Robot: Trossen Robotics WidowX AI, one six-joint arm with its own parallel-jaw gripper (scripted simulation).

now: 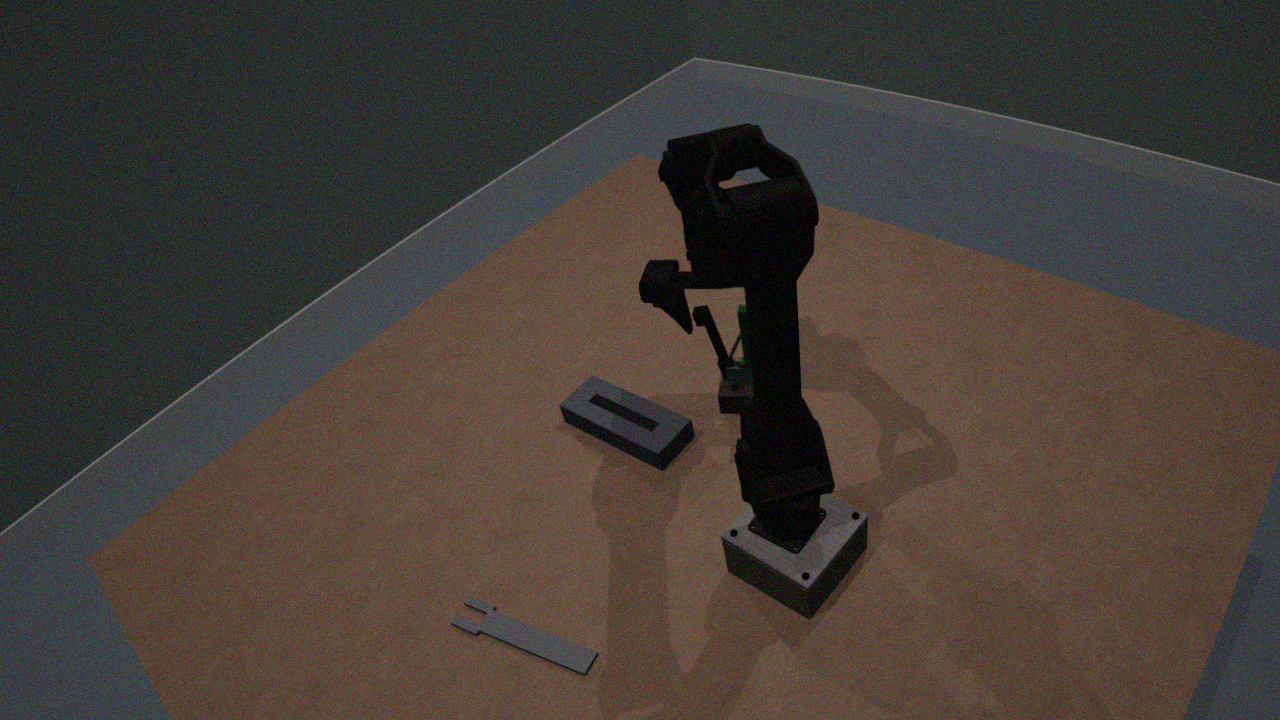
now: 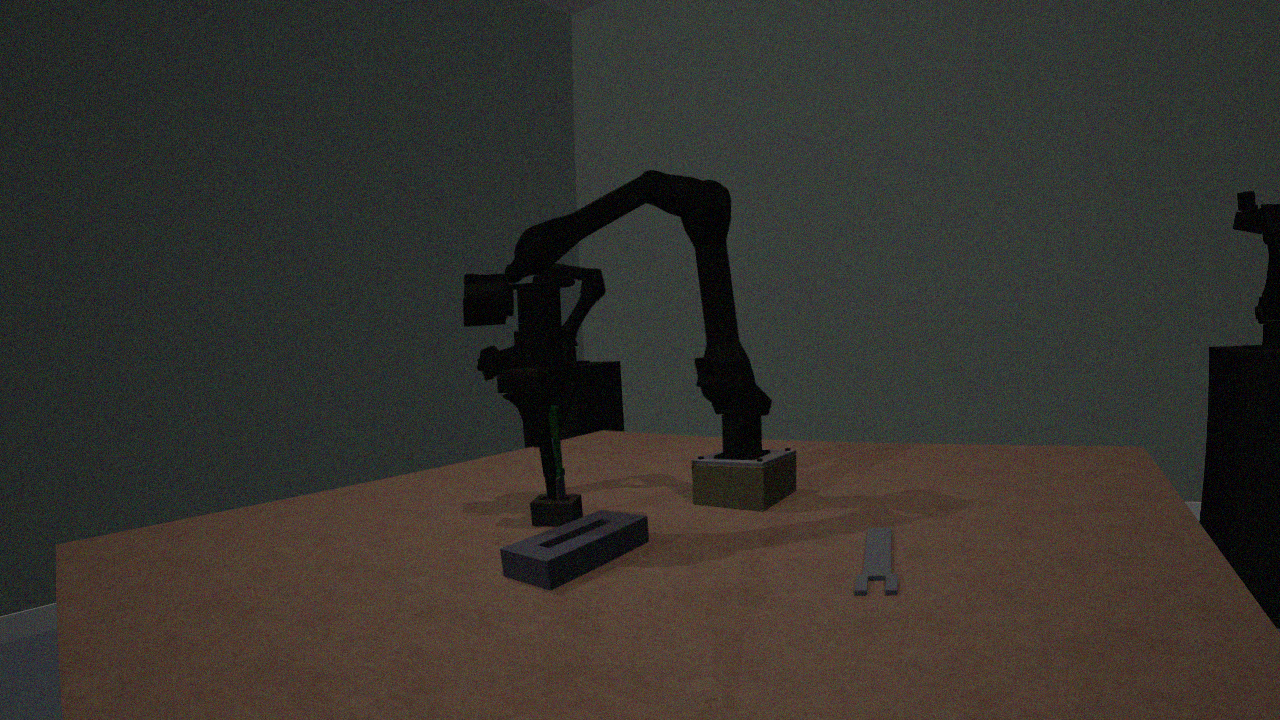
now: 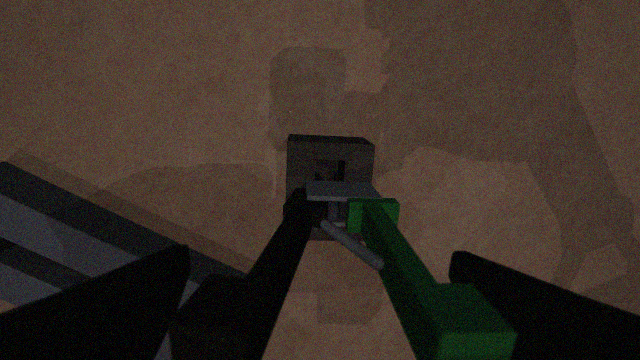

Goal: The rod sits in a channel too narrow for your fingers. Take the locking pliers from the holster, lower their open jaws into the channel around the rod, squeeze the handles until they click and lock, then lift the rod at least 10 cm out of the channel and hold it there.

Labels:
gripper: image 1; image 2 547, 440; image 3
same spot on gripper: (image 3: 131, 305) = (image 1: 687, 308)
same spot on dark holster: (image 1: 729, 399) = (image 3: 310, 239)

